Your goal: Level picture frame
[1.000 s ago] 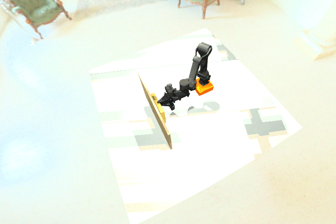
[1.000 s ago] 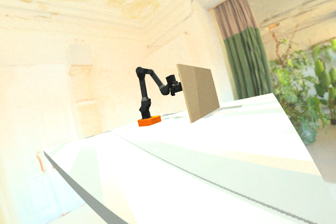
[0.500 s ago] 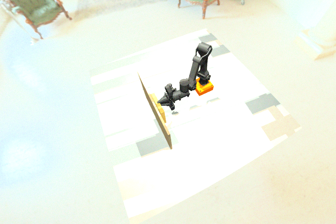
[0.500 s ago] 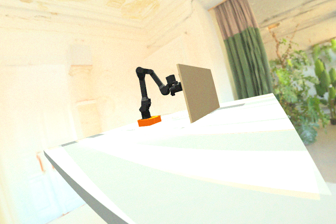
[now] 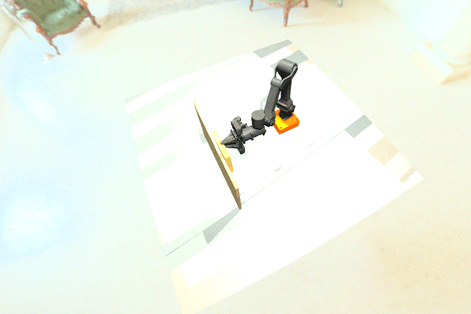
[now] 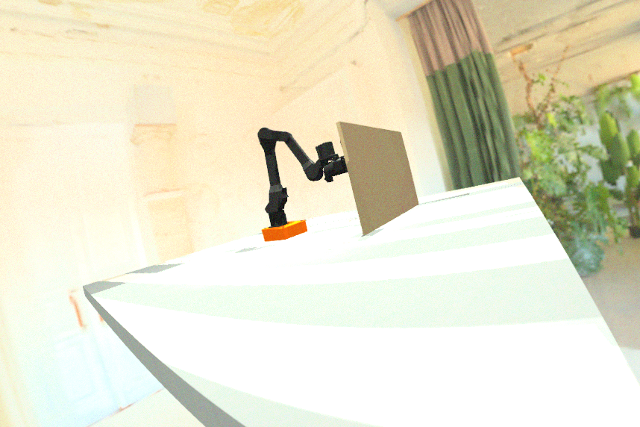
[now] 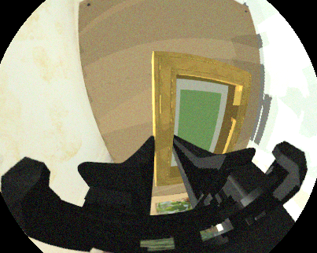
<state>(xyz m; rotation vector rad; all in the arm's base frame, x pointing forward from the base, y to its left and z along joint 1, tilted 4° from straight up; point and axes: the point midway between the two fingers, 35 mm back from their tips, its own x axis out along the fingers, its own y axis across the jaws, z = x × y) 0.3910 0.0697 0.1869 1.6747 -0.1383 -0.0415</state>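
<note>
My gripper tip is now 1 cm short of the gold picture frame and 5 cm above it. Also, from my gripper tip: tan wall panel: 2 cm ahead, 6 cm below.
</note>
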